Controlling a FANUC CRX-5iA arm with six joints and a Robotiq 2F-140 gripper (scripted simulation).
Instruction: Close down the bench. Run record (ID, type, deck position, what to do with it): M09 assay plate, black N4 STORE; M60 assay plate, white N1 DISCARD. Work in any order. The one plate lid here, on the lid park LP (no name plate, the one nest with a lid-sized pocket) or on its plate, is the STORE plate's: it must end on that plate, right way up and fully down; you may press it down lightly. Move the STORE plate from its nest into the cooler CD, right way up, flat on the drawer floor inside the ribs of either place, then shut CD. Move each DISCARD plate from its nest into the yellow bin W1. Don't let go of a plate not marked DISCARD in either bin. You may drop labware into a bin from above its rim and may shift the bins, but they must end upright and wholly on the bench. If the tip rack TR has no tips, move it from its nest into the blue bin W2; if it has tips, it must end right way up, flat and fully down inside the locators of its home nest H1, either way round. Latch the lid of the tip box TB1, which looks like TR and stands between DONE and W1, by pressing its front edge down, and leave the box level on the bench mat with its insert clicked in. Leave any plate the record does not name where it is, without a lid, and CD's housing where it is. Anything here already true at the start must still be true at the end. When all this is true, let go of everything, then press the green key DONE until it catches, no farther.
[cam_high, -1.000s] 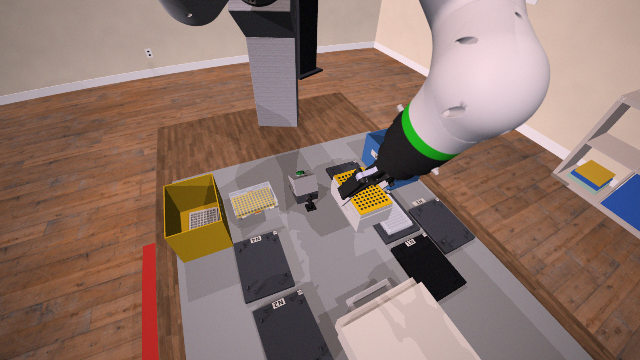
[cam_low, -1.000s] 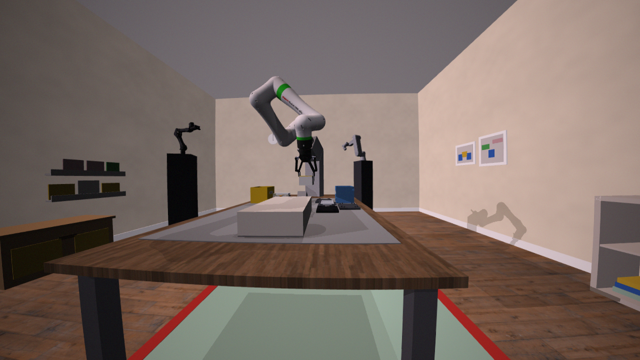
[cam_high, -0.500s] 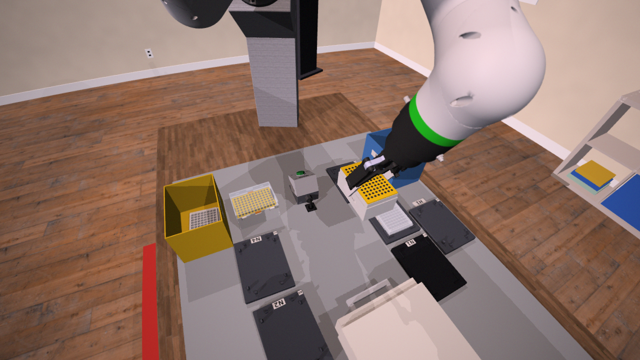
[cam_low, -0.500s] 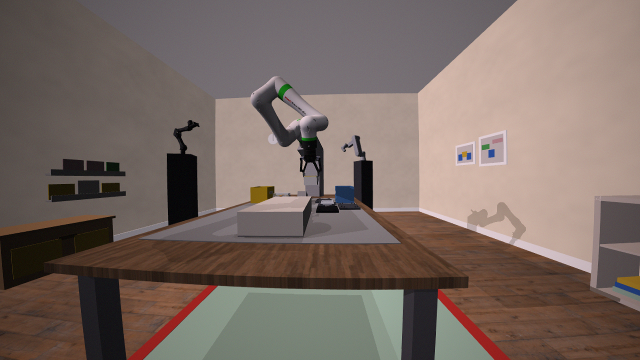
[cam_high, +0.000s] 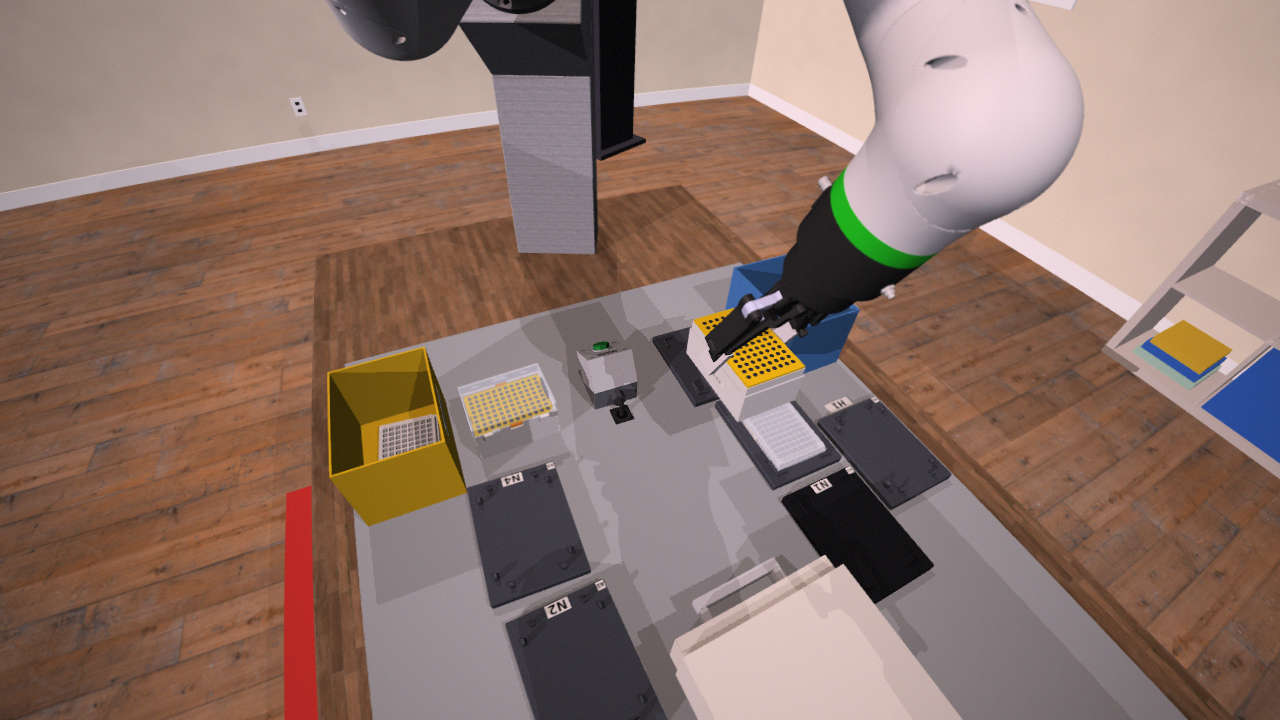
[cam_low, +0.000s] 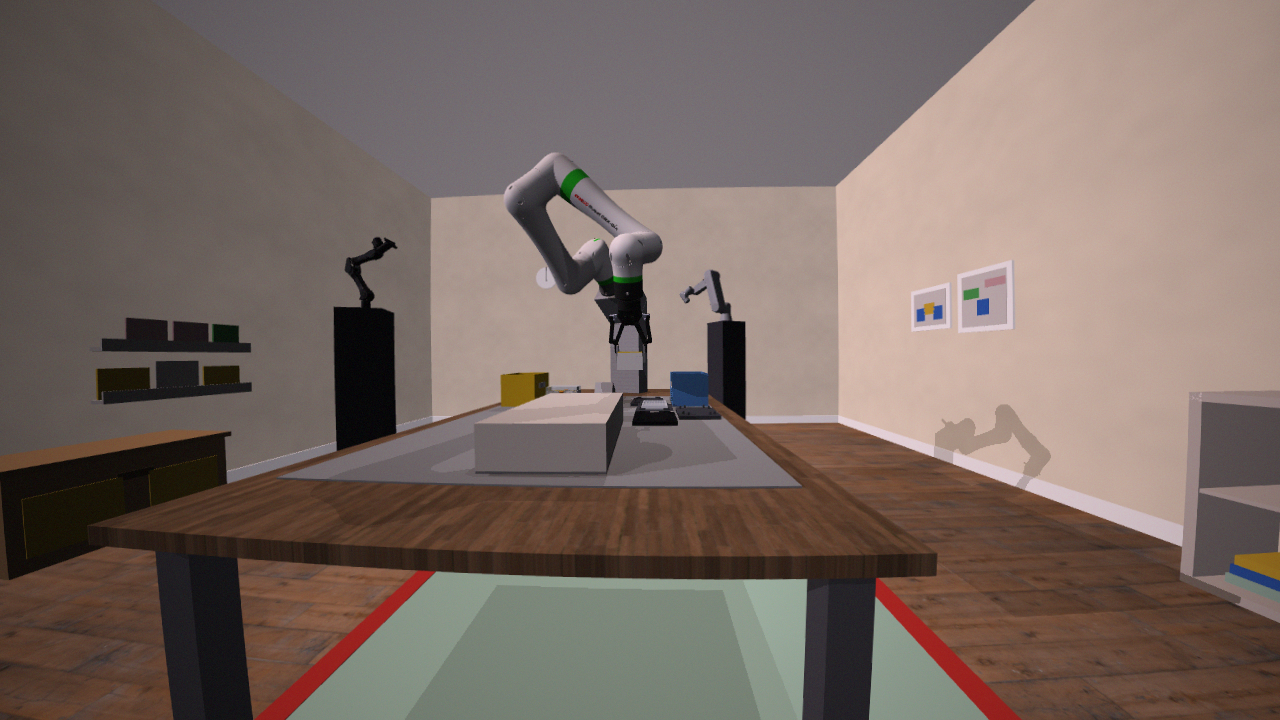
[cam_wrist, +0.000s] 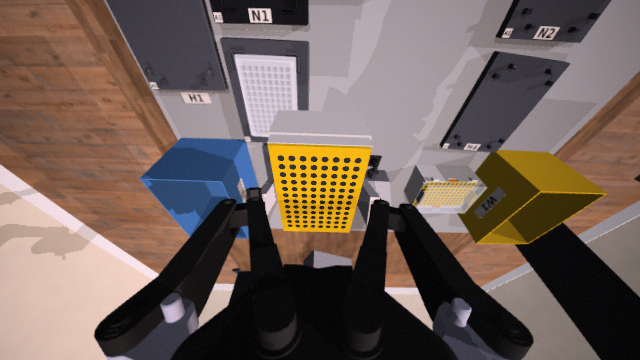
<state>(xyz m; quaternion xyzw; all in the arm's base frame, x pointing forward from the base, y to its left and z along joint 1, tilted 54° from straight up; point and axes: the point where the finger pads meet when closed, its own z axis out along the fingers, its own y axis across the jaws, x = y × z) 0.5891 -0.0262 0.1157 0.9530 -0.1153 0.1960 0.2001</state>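
Right now the green key DONE is 22 cm behind my hand, 3 cm to the right of it and 12 cm below it. Round my hand: black nest N1 (22 cm ahead, 1 cm to the right, 19 cm below); then yellow tip rack TR (1 cm behind, 1 cm below); then lid park (11 cm behind, 11 cm to the left, 19 cm below).
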